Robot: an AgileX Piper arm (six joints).
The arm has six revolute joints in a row. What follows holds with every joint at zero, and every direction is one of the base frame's. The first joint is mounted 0.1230 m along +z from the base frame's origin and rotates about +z. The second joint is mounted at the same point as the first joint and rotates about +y. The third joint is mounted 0.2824 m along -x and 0.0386 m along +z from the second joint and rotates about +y. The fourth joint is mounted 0.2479 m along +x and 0.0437 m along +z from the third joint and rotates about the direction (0.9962, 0, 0.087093). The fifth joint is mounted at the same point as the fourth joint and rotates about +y. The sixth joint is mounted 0.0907 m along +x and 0.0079 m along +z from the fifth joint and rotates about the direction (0.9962, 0, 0.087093). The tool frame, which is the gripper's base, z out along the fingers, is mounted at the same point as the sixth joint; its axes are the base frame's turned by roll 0.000, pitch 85.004 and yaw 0.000 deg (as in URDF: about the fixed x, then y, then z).
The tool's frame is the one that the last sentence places.
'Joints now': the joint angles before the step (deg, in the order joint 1, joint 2, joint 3, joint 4, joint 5, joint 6). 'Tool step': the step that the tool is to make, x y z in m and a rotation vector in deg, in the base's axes. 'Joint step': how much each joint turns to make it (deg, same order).
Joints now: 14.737, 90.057, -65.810, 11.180, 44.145, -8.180
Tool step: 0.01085, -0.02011, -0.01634, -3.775, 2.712, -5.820
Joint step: -2.742, 2.680, 0.001, -5.905, 0.256, 5.776
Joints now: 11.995, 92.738, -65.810, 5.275, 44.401, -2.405
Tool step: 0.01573, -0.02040, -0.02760, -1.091, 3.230, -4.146
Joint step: -3.737, 4.857, 0.000, -0.768, -1.531, 0.658
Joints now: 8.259, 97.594, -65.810, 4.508, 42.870, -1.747
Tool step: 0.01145, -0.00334, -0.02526, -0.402, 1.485, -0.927
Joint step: -0.743, 4.430, -0.001, -0.114, -2.914, 0.045
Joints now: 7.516, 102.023, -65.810, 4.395, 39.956, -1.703
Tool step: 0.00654, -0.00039, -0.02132, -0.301, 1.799, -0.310
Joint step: -0.172, 3.577, 0.001, -0.001, -1.761, 0.027
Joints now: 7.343, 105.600, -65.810, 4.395, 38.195, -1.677
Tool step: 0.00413, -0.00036, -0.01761, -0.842, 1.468, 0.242
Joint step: -0.001, 2.885, 0.002, -0.788, -1.333, 0.154
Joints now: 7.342, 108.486, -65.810, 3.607, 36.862, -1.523
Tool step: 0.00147, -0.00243, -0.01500, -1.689, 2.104, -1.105
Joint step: 0.000, 2.364, -0.001, -2.727, -0.129, 2.904
